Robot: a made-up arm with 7 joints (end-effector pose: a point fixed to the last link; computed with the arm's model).
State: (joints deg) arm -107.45 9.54 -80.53 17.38 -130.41 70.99 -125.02
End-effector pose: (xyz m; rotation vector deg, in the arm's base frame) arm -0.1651 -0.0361 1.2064 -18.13 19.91 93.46
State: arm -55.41 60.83 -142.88 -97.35 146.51 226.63 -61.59
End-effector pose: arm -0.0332 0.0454 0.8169 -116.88 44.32 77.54
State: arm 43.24 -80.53 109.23 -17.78 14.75 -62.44 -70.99
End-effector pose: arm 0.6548 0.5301 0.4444 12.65 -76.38 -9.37
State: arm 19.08 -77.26 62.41 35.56 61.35 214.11 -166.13
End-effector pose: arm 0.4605 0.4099 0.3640 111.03 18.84 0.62
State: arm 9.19 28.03 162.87 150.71 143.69 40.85 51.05
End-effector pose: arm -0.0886 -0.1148 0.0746 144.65 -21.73 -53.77
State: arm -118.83 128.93 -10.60 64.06 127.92 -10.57 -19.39
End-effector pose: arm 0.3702 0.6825 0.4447 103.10 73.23 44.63
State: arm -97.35 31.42 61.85 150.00 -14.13 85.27 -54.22
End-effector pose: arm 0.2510 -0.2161 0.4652 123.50 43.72 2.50
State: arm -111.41 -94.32 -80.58 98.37 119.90 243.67 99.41
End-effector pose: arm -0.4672 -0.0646 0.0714 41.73 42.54 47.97
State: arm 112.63 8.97 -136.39 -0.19 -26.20 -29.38 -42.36
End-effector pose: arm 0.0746 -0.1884 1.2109 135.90 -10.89 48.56
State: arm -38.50 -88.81 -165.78 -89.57 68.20 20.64 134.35
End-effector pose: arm 0.4023 -0.1952 -0.1732 104.87 -67.25 22.81
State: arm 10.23 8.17 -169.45 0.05 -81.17 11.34 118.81
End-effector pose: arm 0.0073 -0.0711 1.2642 -83.58 -7.31 42.66
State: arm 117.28 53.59 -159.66 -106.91 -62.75 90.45 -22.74
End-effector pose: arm -0.0782 0.1882 0.6788 -48.58 -30.93 32.46
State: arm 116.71 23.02 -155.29 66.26 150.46 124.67 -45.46
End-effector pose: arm 0.5063 -0.2756 0.5597 -17.68 134.40 -68.98
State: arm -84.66 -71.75 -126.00 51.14 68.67 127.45 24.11
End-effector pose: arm -0.2505 -0.4562 0.7833 22.52 -10.16 43.16
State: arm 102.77 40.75 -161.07 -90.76 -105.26 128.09 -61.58
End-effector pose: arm 0.0643 0.1816 0.7874 -42.79 -16.90 -67.23
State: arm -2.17 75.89 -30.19 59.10 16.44 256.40 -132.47
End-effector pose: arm -0.3599 -0.2843 0.7993 -62.20 -161.01 -38.63
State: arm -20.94 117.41 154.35 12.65 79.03 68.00 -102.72
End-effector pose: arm -0.5803 0.3283 -0.1687 40.06 -135.58 -15.71
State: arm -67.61 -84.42 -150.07 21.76 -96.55 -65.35 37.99
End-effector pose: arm 0.2800 -0.7896 0.5017 -100.76 14.38 -5.22
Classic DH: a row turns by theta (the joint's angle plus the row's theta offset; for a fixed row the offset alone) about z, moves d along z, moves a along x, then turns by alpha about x. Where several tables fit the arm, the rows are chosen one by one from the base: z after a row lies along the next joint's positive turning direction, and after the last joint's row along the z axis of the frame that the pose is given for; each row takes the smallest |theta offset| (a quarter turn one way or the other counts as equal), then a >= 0, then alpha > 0; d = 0 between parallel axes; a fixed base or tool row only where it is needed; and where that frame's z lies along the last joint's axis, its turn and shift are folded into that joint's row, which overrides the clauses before.
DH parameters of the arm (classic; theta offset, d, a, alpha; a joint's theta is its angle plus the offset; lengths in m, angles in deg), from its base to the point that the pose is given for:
joint 1: 0 0.3454 0 90
joint 2: 0 0.0542 0 -90
joint 3: 0 0.3408 0.0173 -90
joint 4: 0 0.0506 -0.0197 90
joint 5: 0 0.452 0 90
joint 6: 90 0.1183 0.1165 90
joint 7: 0 0.0159 0 0

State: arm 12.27 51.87 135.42 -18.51 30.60 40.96 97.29
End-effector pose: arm -0.5258 -0.2318 1.0177 -52.53 -77.91 71.94
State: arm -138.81 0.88 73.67 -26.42 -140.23 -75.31 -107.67
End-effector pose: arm -0.1168 0.3986 1.0187 106.45 -126.36 17.33
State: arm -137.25 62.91 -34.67 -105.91 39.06 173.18 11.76
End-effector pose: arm 0.3327 0.2032 0.2101 -35.18 -122.50 14.86
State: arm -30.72 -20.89 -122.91 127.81 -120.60 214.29 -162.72
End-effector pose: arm -0.2571 -0.3250 0.6290 -2.84 111.21 -26.39
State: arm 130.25 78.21 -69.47 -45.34 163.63 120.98 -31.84
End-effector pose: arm 0.3116 -0.6303 0.5481 82.27 40.39 4.42
